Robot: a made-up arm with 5 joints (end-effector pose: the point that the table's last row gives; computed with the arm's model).
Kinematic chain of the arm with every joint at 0, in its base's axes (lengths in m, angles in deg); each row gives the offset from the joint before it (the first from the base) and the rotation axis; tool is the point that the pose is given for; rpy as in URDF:
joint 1: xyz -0.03 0 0.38 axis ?
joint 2: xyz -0.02 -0.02 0 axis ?
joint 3: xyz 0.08 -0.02 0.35 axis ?
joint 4: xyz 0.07 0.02 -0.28 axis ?
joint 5: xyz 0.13 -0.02 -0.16 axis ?
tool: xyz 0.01 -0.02 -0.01 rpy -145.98 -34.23 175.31
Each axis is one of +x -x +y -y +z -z.
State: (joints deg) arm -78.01 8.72 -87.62 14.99 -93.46
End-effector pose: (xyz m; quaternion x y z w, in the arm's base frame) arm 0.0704 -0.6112 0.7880 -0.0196 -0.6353 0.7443 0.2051
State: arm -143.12 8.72 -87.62 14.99 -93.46
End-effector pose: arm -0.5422 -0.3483 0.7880 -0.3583 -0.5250 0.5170 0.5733
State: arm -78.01 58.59 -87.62 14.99 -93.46
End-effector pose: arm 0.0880 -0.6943 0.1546 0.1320 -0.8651 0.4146 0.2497
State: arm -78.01 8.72 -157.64 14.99 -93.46
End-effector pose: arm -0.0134 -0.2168 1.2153 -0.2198 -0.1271 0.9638 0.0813
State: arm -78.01 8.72 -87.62 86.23 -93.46
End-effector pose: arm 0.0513 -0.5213 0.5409 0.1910 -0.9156 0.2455 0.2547
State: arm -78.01 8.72 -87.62 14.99 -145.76
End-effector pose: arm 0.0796 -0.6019 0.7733 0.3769 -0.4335 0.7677 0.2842
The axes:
joint 1: +z
joint 2: +y
joint 3: +y
joint 4: +y
joint 5: -z

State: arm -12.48 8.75 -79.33 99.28 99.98
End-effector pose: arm 0.3635 -0.1346 0.4854 -0.7142 -0.4345 0.0570 0.5457
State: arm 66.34 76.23 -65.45 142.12 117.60
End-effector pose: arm 0.0793 0.1509 0.1998 -0.3759 0.0519 0.9192 0.1056
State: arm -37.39 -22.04 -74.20 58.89 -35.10
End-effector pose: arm 0.2695 -0.2926 0.7901 -0.0959 -0.8940 0.4342 0.0547
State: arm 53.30 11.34 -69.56 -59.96 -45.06
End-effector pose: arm 0.2949 0.3572 0.8331 -0.1615 0.5558 -0.1888 0.7933
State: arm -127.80 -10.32 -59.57 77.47 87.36
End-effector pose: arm -0.2971 -0.2612 0.5250 -0.8633 0.2420 -0.3830 0.2223
